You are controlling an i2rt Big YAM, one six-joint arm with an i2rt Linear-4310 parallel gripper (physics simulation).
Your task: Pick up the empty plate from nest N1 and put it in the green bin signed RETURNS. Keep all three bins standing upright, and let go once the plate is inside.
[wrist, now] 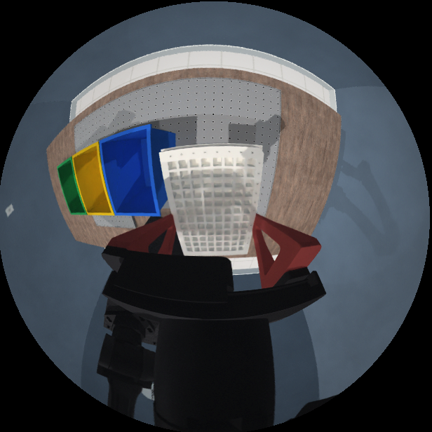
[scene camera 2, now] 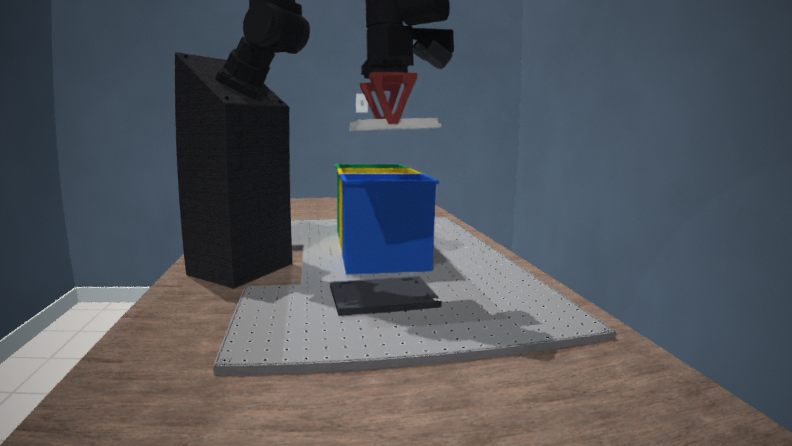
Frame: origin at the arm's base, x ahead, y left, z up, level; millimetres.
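Seen in the pictures: gripper, fingertip midpoint: (scene camera 2: 387,125); arm's base, link origin: (scene camera 2: 240,80).
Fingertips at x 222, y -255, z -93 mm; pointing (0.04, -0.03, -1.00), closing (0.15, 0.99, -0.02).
Note:
Pixels of each thing's middle, then the offset from my fingertips to it. "spot": a spot on its surface instead. Level surfaces: height alone.
- white gridded plate, surface spot: (scene camera 2: 418,123) spot: 33 mm ahead, 45 mm right, 3 mm up
- green bin, surface spot: (scene camera 2: 371,165) spot: 126 mm ahead, 480 mm left, 102 mm down
- dark nest, body centre: (scene camera 2: 382,293) 8 mm back, 12 mm right, 272 mm down
- yellow bin, surface spot: (scene camera 2: 379,170) spot: 105 mm ahead, 349 mm left, 104 mm down
- blue bin, body centre: (scene camera 2: 385,221) 58 mm ahead, 164 mm left, 190 mm down
- perforated board, surface height: 279 mm down
The white gridded plate (scene camera 2: 418,123) (wrist: 212,187) is roughly level and held high above the table. My gripper (scene camera 2: 386,120) (wrist: 213,217) is shut on it, with a red finger at each long side. The green bin (scene camera 2: 371,165) (wrist: 71,187) stands upright at the far end of the bin row, farthest from the plate. Its sign does not show. The dark nest (scene camera 2: 382,296) stands in front of the bins with no plate on it; I cannot read its label. In the wrist view the plate is to the right of the bins.
The yellow bin (scene camera 2: 379,170) (wrist: 92,180) and the blue bin (scene camera 2: 387,238) (wrist: 127,175) stand upright in line before the green one, blue nearest the plate. Their rims are below the plate. The tall black pedestal (scene camera 2: 257,188) stands left of the bins. A perforated board (scene camera 2: 310,337) (wrist: 165,100) lies beneath.

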